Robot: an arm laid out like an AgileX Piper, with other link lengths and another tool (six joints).
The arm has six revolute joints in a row. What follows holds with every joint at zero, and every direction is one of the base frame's. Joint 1 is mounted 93.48 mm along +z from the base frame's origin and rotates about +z. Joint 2 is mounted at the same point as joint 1 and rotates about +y. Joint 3 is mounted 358.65 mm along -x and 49.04 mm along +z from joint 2 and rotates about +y. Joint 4 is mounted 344.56 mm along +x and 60.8 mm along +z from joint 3 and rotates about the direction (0.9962, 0, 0.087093). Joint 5 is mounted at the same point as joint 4 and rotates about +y. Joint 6 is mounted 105.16 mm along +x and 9.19 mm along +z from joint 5 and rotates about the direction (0.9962, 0, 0.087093). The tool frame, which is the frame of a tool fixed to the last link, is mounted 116.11 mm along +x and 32 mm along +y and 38.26 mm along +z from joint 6; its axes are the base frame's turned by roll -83.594, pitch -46.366 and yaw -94.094 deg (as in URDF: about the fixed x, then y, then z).
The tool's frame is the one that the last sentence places.
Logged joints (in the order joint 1, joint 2, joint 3, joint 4, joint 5, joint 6), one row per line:
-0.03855 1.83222 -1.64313 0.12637 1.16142 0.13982
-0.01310 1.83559 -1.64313 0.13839 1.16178 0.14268
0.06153 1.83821 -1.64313 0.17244 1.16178 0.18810
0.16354 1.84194 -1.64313 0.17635 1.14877 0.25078
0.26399 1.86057 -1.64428 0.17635 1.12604 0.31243
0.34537 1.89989 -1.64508 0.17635 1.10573 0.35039
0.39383 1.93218 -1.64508 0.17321 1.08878 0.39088
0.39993 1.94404 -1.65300 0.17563 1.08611 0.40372
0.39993 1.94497 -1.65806 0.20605 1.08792 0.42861
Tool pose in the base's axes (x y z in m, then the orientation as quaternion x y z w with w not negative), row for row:
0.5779 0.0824 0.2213 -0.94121 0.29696 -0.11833 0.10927
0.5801 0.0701 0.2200 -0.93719 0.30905 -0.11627 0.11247
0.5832 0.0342 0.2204 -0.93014 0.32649 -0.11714 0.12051
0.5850 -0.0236 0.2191 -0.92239 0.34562 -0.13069 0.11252
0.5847 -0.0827 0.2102 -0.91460 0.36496 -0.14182 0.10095
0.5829 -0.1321 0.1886 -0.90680 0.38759 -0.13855 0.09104
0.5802 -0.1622 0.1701 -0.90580 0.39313 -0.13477 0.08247
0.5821 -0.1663 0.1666 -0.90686 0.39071 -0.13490 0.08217
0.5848 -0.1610 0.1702 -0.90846 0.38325 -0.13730 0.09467
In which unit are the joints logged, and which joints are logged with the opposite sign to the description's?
The joints are logged in radians. Opposite sign: joint 1, joint 6.
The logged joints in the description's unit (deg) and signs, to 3 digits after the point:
2.209 104.978 -94.144 7.240 66.544 -8.011
0.751 105.172 -94.144 7.929 66.565 -8.175
-3.525 105.322 -94.144 9.880 66.565 -10.777
-9.370 105.535 -94.144 10.104 65.820 -14.369
-15.126 106.603 -94.210 10.104 64.517 -17.901
-19.788 108.856 -94.256 10.104 63.354 -20.076
-22.565 110.706 -94.256 9.924 62.382 -22.396
-22.914 111.385 -94.710 10.063 62.230 -23.131
-22.914 111.439 -95.000 11.806 62.333 -24.558

